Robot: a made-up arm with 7 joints.
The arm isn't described. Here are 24 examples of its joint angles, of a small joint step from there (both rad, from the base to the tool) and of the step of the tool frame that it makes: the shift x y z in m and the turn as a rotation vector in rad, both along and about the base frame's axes.
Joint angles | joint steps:
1: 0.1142 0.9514 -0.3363 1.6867 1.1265 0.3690 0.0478 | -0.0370 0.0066 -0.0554 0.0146 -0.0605 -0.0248 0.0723
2: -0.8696 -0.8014 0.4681 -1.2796 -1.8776 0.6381 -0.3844 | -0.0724 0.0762 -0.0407 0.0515 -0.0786 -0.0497 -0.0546
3: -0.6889 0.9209 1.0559 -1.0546 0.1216 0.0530 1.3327 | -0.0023 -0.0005 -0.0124 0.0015 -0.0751 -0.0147 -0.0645
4: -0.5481 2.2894 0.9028 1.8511 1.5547 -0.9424 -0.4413 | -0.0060 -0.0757 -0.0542 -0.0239 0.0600 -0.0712 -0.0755
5: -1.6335 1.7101 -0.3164 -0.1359 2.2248 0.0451 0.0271 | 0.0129 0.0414 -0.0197 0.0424 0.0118 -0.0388 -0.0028
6: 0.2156 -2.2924 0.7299 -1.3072 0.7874 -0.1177 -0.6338 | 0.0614 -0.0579 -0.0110 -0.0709 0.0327 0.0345 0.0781
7: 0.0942 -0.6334 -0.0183 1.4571 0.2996 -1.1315 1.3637 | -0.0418 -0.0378 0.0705 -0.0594 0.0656 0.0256 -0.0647
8: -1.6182 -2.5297 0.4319 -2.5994 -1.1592 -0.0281 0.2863 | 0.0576 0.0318 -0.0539 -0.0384 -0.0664 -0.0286 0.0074
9: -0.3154 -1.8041 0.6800 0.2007 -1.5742 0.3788 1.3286 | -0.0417 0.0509 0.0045 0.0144 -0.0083 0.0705 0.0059
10: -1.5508 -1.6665 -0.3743 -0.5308 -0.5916 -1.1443 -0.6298 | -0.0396 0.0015 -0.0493 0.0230 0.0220 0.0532 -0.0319
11: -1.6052 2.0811 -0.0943 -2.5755 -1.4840 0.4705 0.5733 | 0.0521 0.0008 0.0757 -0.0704 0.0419 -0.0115 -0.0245
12: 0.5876 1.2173 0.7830 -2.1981 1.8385 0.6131 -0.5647 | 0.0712 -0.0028 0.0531 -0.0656 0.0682 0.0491 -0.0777
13: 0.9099 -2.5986 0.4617 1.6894 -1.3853 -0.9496 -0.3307 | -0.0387 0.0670 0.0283 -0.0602 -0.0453 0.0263 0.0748
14: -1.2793 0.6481 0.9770 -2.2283 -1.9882 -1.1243 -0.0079 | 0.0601 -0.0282 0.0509 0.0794 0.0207 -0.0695 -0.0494
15: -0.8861 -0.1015 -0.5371 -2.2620 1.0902 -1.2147 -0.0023 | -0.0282 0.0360 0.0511 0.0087 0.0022 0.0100 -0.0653
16: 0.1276 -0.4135 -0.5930 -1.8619 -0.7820 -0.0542 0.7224 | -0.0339 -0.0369 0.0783 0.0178 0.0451 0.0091 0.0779
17: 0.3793 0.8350 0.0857 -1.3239 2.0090 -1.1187 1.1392 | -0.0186 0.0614 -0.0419 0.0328 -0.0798 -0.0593 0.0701
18: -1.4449 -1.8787 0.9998 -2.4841 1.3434 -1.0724 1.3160 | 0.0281 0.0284 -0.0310 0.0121 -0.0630 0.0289 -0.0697
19: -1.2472 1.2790 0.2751 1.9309 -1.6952 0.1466 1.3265 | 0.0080 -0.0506 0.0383 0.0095 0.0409 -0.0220 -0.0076
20: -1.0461 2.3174 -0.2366 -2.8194 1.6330 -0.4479 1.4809 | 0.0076 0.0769 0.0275 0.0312 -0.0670 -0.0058 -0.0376
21: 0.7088 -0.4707 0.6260 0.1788 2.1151 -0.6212 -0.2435 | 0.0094 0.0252 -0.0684 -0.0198 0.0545 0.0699 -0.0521
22: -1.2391 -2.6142 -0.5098 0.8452 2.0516 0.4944 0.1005 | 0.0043 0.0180 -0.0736 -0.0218 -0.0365 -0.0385 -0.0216
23: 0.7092 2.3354 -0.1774 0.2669 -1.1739 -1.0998 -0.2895 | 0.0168 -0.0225 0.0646 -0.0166 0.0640 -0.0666 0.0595
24: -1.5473 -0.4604 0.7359 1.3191 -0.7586 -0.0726 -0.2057 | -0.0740 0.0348 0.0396 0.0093 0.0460 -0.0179 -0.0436
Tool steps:
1: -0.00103 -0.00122 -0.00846 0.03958 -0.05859 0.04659
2: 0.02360 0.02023 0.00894 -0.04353 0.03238 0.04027
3: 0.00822 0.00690 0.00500 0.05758 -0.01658 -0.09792
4: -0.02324 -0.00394 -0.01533 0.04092 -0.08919 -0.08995
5: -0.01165 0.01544 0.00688 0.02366 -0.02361 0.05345
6: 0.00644 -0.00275 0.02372 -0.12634 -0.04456 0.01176
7: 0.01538 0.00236 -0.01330 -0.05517 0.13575 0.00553
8: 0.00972 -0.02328 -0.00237 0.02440 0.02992 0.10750
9: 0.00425 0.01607 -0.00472 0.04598 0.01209 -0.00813
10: -0.01804 0.02994 -0.00871 0.03179 -0.03750 -0.11590
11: -0.04623 -0.02993 -0.00877 -0.11068 0.09183 0.03093
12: 0.03393 -0.01481 0.03352 -0.09724 -0.00106 0.06557
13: -0.00584 0.00555 0.00627 0.00307 -0.00978 0.03149
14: -0.02943 0.00582 -0.00163 0.04232 0.05939 0.03662
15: 0.02272 0.00759 0.00418 -0.03618 0.04338 0.02507
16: 0.01221 0.00364 -0.00117 -0.04705 -0.00535 0.00143
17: 0.00151 -0.01001 0.00677 -0.00156 0.06918 -0.02544
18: 0.00297 -0.01085 0.00590 0.00225 -0.03572 0.04294
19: -0.00686 0.00317 -0.00378 0.01405 0.00706 -0.03266
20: -0.01021 -0.01226 0.00044 0.00652 0.02666 -0.09176
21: -0.01656 0.00755 0.03208 -0.02165 -0.11789 -0.02306
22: -0.00144 0.02712 0.01263 0.08094 0.00784 -0.04964
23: 0.03574 0.00751 0.00893 0.04436 -0.06534 0.04881
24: 0.01040 0.00200 0.00120 0.01670 0.05287 0.01910
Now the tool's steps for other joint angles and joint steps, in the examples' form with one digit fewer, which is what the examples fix.
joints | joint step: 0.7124 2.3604 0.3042 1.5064 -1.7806 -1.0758 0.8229 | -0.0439 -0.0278 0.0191 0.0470 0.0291 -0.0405 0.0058
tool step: -0.0010 0.0118 -0.0003 0.0448 -0.0061 -0.0541
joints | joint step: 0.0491 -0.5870 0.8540 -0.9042 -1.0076 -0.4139 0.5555 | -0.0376 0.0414 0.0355 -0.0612 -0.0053 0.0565 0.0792
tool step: -0.0054 0.0133 -0.0030 -0.0015 -0.0855 -0.0222
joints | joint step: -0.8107 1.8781 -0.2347 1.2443 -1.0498 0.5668 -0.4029 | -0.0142 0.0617 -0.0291 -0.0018 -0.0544 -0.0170 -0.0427
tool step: 0.0289 0.0186 -0.0128 -0.0219 0.0937 0.0854
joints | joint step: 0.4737 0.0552 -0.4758 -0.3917 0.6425 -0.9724 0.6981 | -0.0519 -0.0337 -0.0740 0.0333 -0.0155 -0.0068 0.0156
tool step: -0.0112 -0.0042 -0.0057 0.0794 -0.0372 -0.0042
